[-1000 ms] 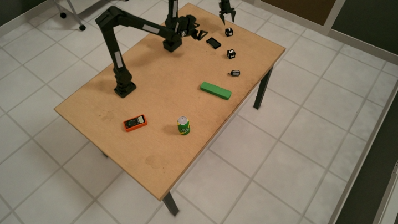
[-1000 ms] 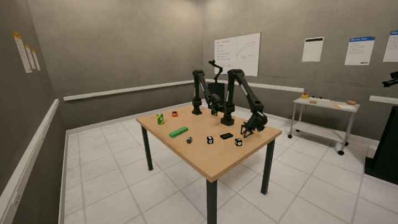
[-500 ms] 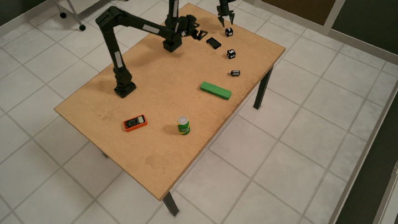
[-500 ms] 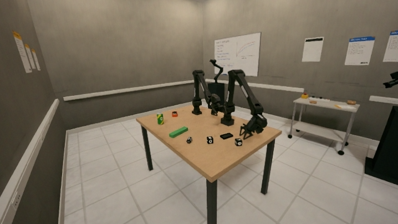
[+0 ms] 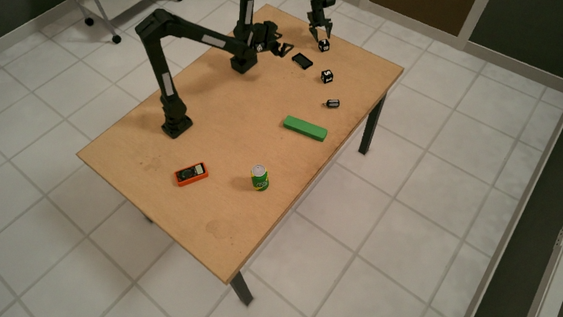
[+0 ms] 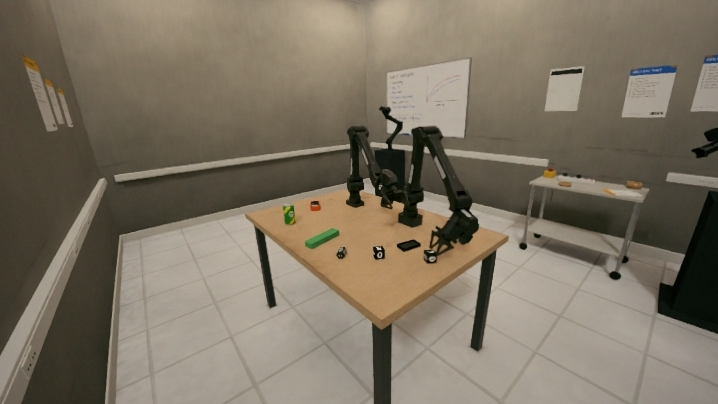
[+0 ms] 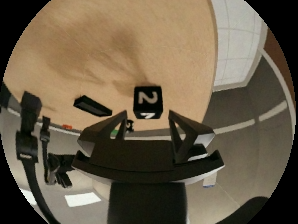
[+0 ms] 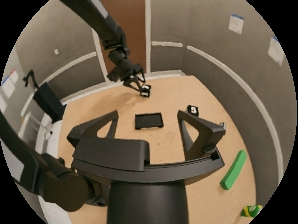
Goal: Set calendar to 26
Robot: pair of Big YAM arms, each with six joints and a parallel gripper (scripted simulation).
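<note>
Now: the black calendar cube 15 cm ahead of my left hand, 19 cm to the right of it and 3 cm below it.
</note>
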